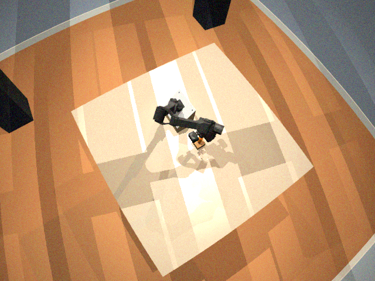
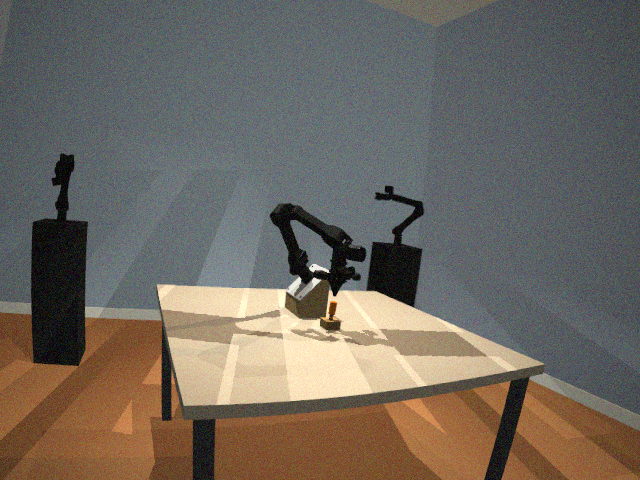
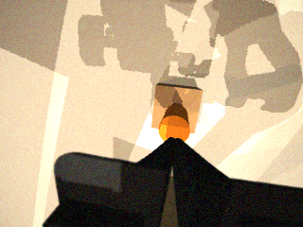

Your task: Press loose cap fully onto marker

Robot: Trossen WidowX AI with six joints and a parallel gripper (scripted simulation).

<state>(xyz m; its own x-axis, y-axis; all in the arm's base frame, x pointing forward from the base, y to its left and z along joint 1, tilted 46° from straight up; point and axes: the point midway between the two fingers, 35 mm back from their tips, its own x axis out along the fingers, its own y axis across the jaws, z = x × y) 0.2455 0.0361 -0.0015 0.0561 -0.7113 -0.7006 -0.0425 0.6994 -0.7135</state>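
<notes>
The orange cap is 50 mm below my gripper tip. From my gripper tip the other things lie so: holder block: 120 mm below.
</notes>
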